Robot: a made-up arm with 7 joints.
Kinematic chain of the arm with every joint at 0, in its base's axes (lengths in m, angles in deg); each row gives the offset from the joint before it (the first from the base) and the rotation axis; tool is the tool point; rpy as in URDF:
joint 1: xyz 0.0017 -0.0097 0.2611 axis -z
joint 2: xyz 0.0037 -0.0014 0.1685 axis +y
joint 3: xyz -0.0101 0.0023 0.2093 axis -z
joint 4: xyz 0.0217 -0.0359 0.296 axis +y
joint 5: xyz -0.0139 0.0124 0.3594 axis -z
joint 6: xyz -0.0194 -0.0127 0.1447 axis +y
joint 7: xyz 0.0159 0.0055 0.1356 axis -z
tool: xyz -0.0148 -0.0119 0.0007 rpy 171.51 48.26 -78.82
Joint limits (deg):
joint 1: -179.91..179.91
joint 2: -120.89..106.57
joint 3: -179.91..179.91
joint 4: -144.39..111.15
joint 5: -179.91..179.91
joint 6: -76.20..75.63
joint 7: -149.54..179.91
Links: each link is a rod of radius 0.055 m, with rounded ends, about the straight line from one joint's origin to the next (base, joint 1, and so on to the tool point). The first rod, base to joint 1, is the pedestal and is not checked.
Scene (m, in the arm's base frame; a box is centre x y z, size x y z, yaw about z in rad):
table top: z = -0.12
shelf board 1: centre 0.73 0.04 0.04 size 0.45 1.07 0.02 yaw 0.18
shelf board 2: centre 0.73 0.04 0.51 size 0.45 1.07 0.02 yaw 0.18
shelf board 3: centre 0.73 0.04 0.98 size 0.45 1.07 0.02 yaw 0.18
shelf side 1: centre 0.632 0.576 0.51 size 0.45 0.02 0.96 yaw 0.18
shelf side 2: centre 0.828 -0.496 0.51 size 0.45 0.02 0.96 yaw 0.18
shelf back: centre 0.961 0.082 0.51 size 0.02 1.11 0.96 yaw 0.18
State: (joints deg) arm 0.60 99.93 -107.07 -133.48 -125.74 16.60 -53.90
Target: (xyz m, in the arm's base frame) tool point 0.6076 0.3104 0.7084
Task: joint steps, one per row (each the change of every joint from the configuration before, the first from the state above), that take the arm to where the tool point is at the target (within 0.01 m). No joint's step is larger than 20 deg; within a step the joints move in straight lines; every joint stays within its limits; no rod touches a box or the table.
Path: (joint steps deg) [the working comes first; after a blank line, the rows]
Joints at the target: -61.90 17.05 -142.29 -95.80 -122.86 15.40 -53.24
Straight joint move there: touches shelf board 2.

1: -18.91 -2.29 -6.27 0.86 0.62 11.81 10.58
2: -18.90 -2.28 -6.26 0.86 0.62 11.80 10.59
3: -18.91 -2.29 -6.27 0.86 0.62 11.81 10.58
4: -18.91 -2.29 -6.27 0.86 0.62 11.80 10.59
5: -18.90 -2.28 -6.26 0.86 0.62 11.81 10.58
6: 3.83 -19.25 -4.29 0.18 -0.60 -8.34 -8.89
7: 3.82 -19.24 -4.28 0.17 -0.60 -8.34 -8.90
8: 3.83 -19.24 -4.29 0.17 -0.60 -8.34 -8.89
9: 3.83 -19.24 -4.28 0.17 -0.60 -8.34 -8.90
10: 3.83 -19.24 -4.28 0.18 -0.60 -8.34 -8.89
11: 3.83 -19.24 -4.29 0.17 -0.60 -8.35 -8.90
12: 3.02 14.66 7.27 10.78 1.12 -3.39 0.37
13: 3.02 14.67 7.28 10.78 1.13 -3.39 0.37
14: 3.02 14.67 7.27 10.78 1.13 -3.40 0.37

